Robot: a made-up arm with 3 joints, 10 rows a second.
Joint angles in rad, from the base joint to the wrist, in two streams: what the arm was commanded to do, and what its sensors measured. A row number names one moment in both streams.
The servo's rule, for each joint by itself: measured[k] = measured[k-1] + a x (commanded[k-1-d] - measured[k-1]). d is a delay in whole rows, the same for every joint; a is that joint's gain. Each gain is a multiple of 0.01, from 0.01 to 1. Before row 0 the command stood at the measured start. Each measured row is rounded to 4 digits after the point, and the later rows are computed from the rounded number. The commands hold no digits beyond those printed.
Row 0, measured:
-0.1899, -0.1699, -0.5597
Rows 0 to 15, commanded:
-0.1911, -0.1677, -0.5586
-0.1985, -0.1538, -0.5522
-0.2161, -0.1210, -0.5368
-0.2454, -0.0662, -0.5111
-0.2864, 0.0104, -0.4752
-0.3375, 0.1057, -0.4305
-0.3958, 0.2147, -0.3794
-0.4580, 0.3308, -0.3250
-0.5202, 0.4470, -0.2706
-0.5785, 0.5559, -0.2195
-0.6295, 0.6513, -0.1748
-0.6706, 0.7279, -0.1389
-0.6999, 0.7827, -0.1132
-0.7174, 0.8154, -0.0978
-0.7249, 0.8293, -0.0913
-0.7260, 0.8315, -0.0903
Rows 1 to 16, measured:
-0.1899, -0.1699, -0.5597
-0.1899, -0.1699, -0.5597
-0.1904, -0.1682, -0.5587
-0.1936, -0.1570, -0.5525
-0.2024, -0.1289, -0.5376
-0.2192, -0.0800, -0.5124
-0.2454, -0.0095, -0.4771
-0.2813, 0.0804, -0.4328
-0.3260, 0.1852, -0.3821
-0.3775, 0.2988, -0.3279
-0.4332, 0.4144, -0.2735
-0.4899, 0.5248, -0.2222
-0.5443, 0.6235, -0.1772
-0.5936, 0.7049, -0.1408
-0.6351, 0.7656, -0.1146
-0.6672, 0.8044, -0.0986
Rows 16 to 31, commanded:
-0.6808, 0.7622, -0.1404
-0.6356, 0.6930, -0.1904
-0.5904, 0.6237, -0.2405
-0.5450, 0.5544, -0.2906
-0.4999, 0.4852, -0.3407
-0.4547, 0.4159, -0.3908
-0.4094, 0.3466, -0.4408
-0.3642, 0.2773, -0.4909
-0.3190, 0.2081, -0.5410
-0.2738, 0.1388, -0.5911
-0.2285, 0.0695, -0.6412
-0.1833, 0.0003, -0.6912
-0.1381, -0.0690, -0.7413
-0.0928, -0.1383, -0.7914
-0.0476, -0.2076, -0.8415
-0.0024, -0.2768, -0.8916
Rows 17 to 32, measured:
-0.6897, 0.8238, -0.0917
-0.7039, 0.8298, -0.0904
-0.6949, 0.7771, -0.1379
-0.6718, 0.7115, -0.1878
-0.6401, 0.6430, -0.2379
-0.6030, 0.5739, -0.2880
-0.5628, 0.5047, -0.3381
-0.5206, 0.4354, -0.3882
-0.4772, 0.3661, -0.4382
-0.4331, 0.2968, -0.4883
-0.3886, 0.2276, -0.5384
-0.3438, 0.1583, -0.5885
-0.2988, 0.0890, -0.6386
-0.2538, 0.0198, -0.6886
-0.2087, -0.0495, -0.7387
-0.1635, -0.1188, -0.7888

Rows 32 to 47, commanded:
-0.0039, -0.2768, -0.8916
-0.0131, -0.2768, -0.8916
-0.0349, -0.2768, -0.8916
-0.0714, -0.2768, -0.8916
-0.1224, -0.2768, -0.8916
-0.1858, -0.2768, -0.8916
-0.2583, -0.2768, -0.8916
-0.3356, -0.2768, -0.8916
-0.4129, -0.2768, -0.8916
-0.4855, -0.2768, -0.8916
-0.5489, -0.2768, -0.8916
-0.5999, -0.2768, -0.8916
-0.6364, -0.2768, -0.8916
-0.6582, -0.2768, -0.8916
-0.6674, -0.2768, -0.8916
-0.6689, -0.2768, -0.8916
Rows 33 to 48, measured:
-0.1183, -0.1881, -0.8389
-0.0731, -0.2573, -0.8890
-0.0461, -0.2725, -0.8915
-0.0332, -0.2759, -0.8916
-0.0339, -0.2766, -0.8916
-0.0485, -0.2768, -0.8916
-0.0773, -0.2768, -0.8916
-0.1196, -0.2768, -0.8916
-0.1737, -0.2768, -0.8916
-0.2368, -0.2768, -0.8916
-0.3055, -0.2768, -0.8916
-0.3757, -0.2768, -0.8916
-0.4432, -0.2768, -0.8916
-0.5043, -0.2768, -0.8916
-0.5558, -0.2768, -0.8916
-0.5957, -0.2768, -0.8916

